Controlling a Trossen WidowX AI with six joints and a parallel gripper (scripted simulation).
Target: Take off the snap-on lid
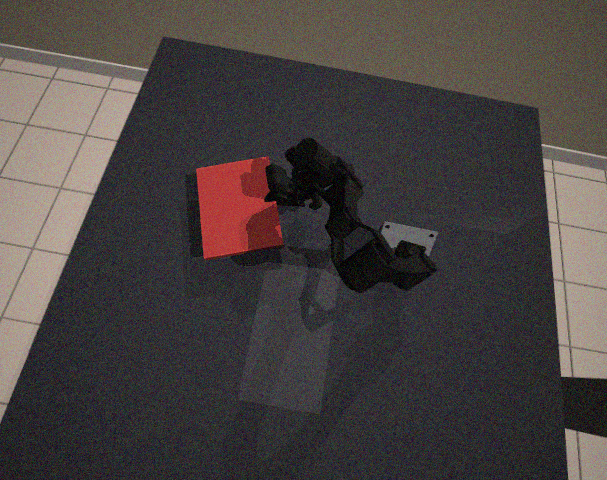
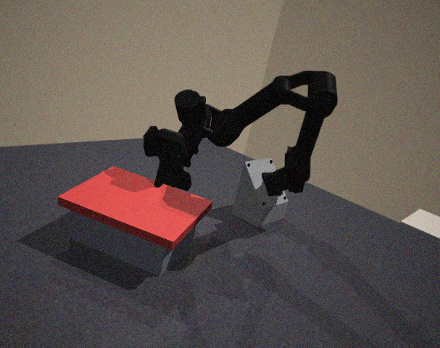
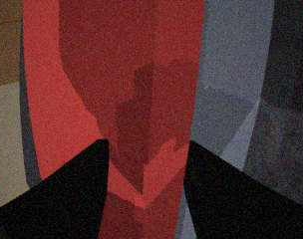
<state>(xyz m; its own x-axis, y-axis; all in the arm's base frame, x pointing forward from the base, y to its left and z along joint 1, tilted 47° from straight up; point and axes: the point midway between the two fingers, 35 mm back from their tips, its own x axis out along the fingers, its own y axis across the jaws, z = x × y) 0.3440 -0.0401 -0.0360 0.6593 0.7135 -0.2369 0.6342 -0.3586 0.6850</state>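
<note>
Right now my gripper tip is 70 mm short of the red lid and 30 mm to the right of it. The rest, counted from my gripper tip: box: 70 mm ahead, 30 mm to the left, 50 mm below.
</note>
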